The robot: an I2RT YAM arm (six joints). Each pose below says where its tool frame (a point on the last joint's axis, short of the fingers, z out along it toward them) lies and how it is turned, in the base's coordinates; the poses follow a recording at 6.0 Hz.
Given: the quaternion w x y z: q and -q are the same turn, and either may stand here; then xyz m.
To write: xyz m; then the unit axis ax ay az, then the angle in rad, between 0 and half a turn. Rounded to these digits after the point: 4 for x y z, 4 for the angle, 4 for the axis.
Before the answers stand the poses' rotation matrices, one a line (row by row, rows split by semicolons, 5 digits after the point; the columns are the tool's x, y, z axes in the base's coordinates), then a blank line. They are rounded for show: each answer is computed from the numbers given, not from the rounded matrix.
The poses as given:
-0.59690, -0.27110, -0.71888, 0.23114, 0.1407, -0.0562, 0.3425
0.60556, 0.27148, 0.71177, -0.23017, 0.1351, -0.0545, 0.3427
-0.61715, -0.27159, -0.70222, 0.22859, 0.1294, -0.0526, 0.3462
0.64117, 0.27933, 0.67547, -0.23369, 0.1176, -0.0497, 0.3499
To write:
-0.14043 0.66571 0.73288; 0.11384 0.74616 -0.65596; -0.98352 -0.00868 -0.18057
-0.11919 0.66523 0.73707; 0.10770 0.74664 -0.65645; -0.98701 0.00114 -0.16064
-0.09073 0.66358 0.74258; 0.09928 0.74797 -0.65626; -0.99091 0.01418 -0.13375
-0.02175 0.67703 0.73563; 0.07769 0.73473 -0.67390; -0.99674 0.04250 -0.06858

0.1407, -0.0562, 0.3425, 0.3379, 0.8960, -0.2881, 1.8623
0.1351, -0.0545, 0.3427, 0.3411, 0.8944, -0.2892, 1.8407
0.1294, -0.0526, 0.3462, 0.3452, 0.8924, -0.2905, 1.8114
0.1176, -0.0497, 0.3499, 0.3640, 0.8802, -0.3045, 1.7495

